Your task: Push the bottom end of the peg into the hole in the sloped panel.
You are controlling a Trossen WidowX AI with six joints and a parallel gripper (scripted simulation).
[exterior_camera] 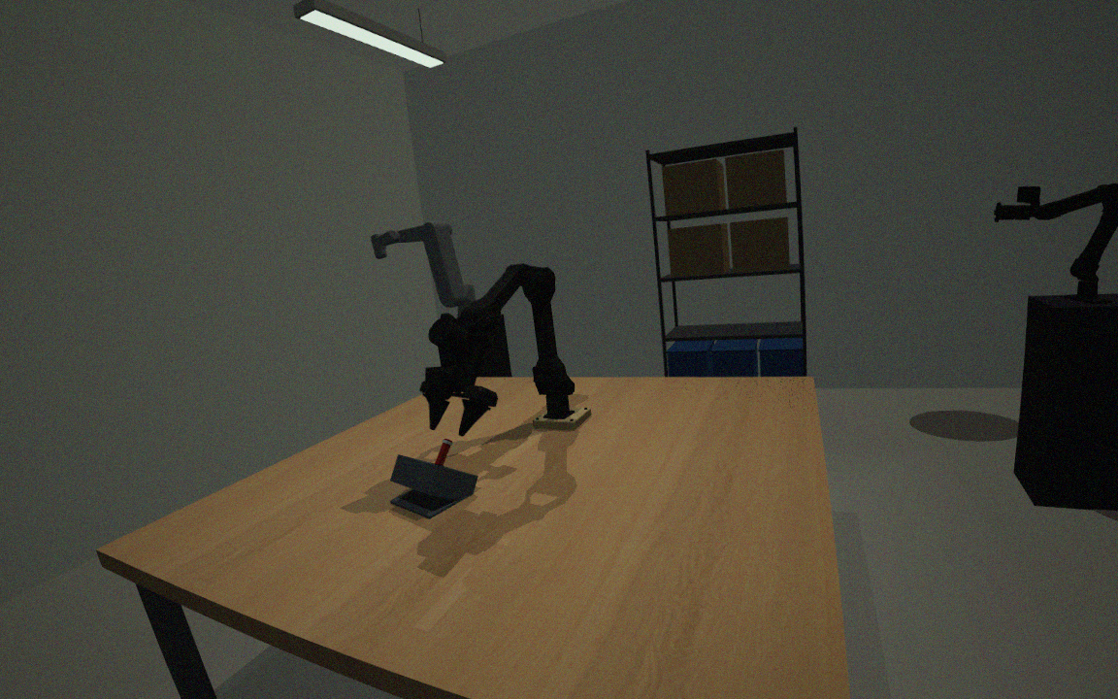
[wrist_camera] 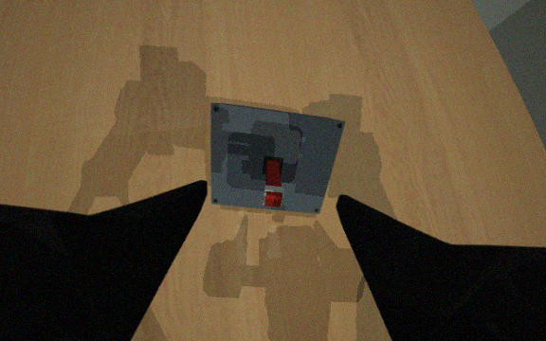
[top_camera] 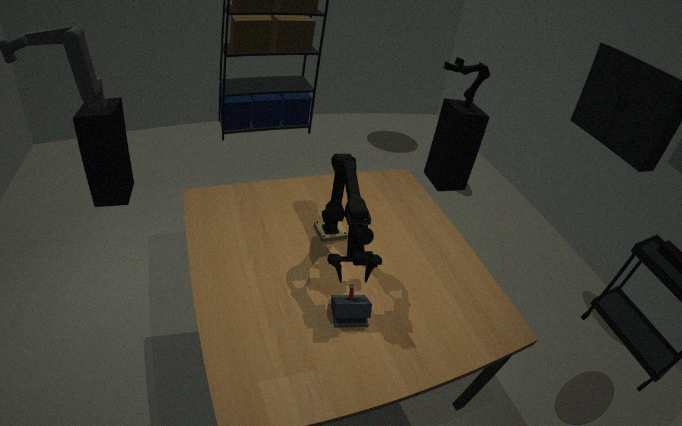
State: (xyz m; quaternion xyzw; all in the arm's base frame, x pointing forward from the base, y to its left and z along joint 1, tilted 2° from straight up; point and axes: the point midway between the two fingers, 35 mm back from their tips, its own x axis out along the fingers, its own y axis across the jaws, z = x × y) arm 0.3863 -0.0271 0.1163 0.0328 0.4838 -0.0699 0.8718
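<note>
The red square-sided peg lies 30 mm below my gripper tip and 10 mm ahead of it. From my gripper tip the other things lie so: sloped panel (80 mm below, 50 mm ahead, 10 mm to the right).
</note>
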